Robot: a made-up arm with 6 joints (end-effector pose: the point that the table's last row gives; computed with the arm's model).
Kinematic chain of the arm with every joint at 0, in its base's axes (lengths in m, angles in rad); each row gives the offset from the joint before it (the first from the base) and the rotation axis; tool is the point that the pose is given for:
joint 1: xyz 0 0 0.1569 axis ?
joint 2: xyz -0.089 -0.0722 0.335 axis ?
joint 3: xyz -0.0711 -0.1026 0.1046 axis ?
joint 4: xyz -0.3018 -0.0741 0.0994 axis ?
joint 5: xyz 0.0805 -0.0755 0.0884 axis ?
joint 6: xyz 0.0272 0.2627 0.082 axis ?
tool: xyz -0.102 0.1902 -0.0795
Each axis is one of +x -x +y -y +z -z.
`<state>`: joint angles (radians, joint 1 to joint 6).
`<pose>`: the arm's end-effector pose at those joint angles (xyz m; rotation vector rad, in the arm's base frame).
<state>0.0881 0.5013 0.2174 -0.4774 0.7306 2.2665</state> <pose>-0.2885 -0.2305 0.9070 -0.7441 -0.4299 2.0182</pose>
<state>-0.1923 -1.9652 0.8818 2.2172 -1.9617 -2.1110</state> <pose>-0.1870 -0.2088 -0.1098 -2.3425 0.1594 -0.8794</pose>
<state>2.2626 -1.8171 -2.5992 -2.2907 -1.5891 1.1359</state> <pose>0.0006 -0.0587 0.5566 1.5346 0.5872 0.8514</pose>
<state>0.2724 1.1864 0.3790 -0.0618 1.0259 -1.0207</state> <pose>0.2924 0.1881 0.8779 -0.1298 -0.0111 -1.3733</pose>
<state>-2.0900 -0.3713 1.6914 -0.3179 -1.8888 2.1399</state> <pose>-0.3870 0.0376 -0.3402 -0.0585 1.7800 -0.5215</pose>
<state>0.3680 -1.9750 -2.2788 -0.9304 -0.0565 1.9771</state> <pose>0.0407 -0.0748 0.0605 -2.2417 1.0005 -0.7594</pose>
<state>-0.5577 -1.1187 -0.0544 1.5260 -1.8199 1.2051</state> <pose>-0.2063 -0.2259 0.3489 1.6765 1.7652 1.1749</pose>
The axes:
joint 1: -x
joint 2: +y
joint 3: +x
joint 4: +y
joint 5: -y
joint 6: +z

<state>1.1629 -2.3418 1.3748 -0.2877 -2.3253 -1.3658</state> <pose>-0.0634 -0.2514 0.2215 -1.5473 -0.7143 0.2489</pose>
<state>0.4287 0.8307 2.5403 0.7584 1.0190 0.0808</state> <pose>-0.1721 -0.1251 1.0069 1.8020 -0.1318 -1.1840</pose>
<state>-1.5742 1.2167 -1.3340 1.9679 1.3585 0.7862</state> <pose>-0.2920 -0.7590 0.1137 0.1153 0.7651 1.9938</pose>
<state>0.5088 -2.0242 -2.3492 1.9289 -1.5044 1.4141</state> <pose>-0.1284 -0.1432 0.4074 1.5033 -0.8402 0.0064</pose>
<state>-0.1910 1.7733 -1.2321 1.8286 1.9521 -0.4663</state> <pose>-0.2313 -0.1852 0.7903 -0.9002 1.0554 0.8401</pose>
